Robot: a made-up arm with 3 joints. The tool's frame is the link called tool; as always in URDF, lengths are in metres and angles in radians.
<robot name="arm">
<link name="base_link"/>
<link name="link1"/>
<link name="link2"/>
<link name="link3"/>
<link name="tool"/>
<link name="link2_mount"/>
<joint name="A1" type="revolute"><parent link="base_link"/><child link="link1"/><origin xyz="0 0 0.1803"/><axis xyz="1 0 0"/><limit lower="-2.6" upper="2.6" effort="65" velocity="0.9"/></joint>
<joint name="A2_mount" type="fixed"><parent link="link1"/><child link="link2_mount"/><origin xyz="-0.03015 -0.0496 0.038"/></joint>
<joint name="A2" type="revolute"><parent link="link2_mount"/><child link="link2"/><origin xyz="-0.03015 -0.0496 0.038"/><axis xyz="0 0 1"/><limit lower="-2.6" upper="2.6" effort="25" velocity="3.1"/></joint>
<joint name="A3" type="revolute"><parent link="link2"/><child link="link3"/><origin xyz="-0.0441 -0.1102 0.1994"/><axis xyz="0 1 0"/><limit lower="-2.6" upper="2.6" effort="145" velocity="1.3"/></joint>
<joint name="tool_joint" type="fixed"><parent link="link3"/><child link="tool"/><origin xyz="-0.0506 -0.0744 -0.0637"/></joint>
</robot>
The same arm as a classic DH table. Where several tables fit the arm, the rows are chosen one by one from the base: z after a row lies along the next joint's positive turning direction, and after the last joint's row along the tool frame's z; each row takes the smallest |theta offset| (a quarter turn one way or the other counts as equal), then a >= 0, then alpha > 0; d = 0 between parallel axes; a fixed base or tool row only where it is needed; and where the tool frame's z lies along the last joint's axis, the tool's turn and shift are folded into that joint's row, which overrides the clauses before.
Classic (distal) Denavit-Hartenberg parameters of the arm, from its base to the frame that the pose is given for. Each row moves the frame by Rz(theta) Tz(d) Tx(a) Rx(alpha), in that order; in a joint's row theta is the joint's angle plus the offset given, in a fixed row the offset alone. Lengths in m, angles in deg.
base (fixed): theta offset 90, d 0.1803, a 0, alpha 90
A1: theta offset 0, d -0.0603, a -0.0992, alpha -90
A2: theta offset 90, d 0.2754, a 0.0441, alpha 90
A3: theta offset 0, d -0.1846, a 0.0506, alpha -90
tool (fixed): theta offset 180, d -0.0637, a 0, alpha 0
Joint limits (deg, base to tool): -148.97..148.97 -148.97..148.97 -148.97..148.97

